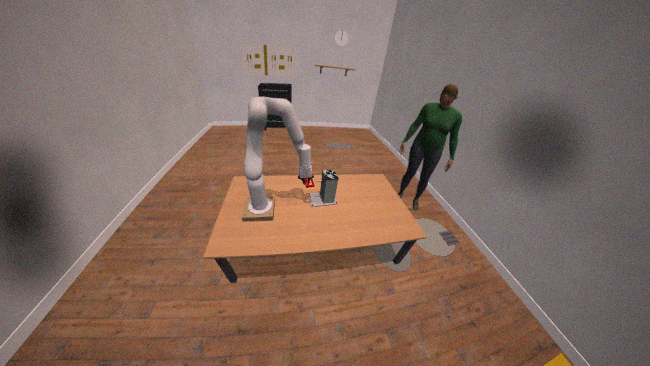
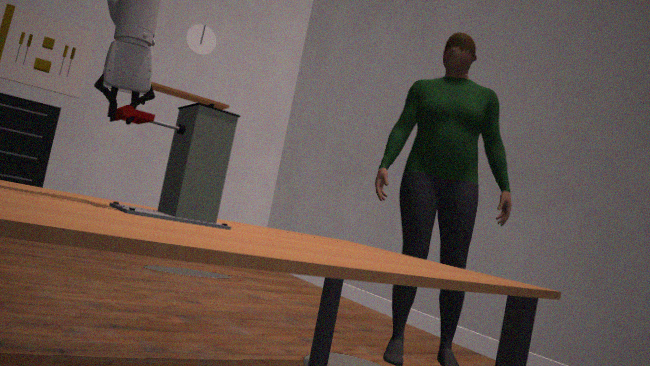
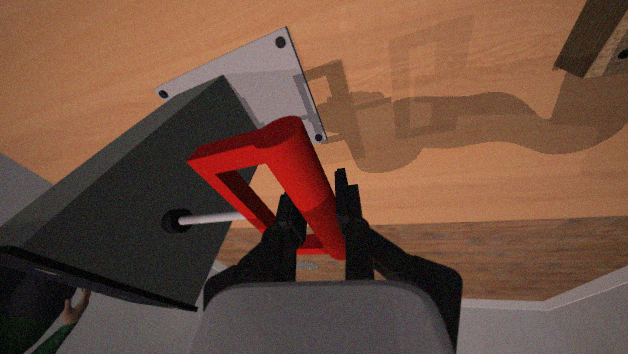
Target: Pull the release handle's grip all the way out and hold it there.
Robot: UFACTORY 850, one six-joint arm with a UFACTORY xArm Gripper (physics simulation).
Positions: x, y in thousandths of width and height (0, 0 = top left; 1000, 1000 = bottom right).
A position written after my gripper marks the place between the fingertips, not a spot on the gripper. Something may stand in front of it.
Note:
In view: my gripper (image 2: 185, 335).
My gripper also shows in image 3 (image 3: 510, 521).

